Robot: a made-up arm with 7 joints.
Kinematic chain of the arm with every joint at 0, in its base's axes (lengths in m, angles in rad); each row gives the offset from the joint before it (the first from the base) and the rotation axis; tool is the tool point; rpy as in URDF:
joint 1: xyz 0 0 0.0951 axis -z
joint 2: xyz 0 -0.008 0.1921 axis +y
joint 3: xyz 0 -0.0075 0.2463 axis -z
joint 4: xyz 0 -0.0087 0.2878 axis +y
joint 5: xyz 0 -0.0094 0.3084 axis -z
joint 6: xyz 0 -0.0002 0.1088 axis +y
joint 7: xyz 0 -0.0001 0.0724 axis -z
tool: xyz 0 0 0 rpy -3.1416 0 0
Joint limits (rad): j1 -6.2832..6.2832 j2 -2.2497..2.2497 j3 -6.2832..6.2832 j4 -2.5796..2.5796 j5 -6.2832..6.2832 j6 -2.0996..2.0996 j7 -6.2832..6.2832
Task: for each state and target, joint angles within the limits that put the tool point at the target. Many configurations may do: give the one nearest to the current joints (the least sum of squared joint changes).
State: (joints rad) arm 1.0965 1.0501 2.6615 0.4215 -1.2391 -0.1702 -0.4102
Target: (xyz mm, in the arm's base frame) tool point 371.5 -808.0 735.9
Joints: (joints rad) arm 1.0368 1.3153 2.6584 0.4794 -1.2403 -0.1813 -0.4102
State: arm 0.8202 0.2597 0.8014 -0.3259 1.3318 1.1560 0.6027
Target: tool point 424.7 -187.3 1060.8
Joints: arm 0.8219 0.7780 0.9783 -0.7840 1.3991 1.3248 0.6027
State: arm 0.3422 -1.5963 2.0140 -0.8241 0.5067 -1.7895 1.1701
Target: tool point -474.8 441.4 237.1
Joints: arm 0.1519 -1.8914 1.8526 -1.4382 0.4420 -1.8974 1.1701
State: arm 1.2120 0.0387 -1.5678 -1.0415 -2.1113 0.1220 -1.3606
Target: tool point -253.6 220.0 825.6
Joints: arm 1.6236 0.3979 -0.5686 -1.7883 -2.1163 0.3727 -1.3606
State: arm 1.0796 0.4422 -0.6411 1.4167 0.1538 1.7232 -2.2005
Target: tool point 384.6 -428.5 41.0
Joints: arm 1.0682 1.2959 -0.4361 1.5472 0.1884 1.6302 -2.2005
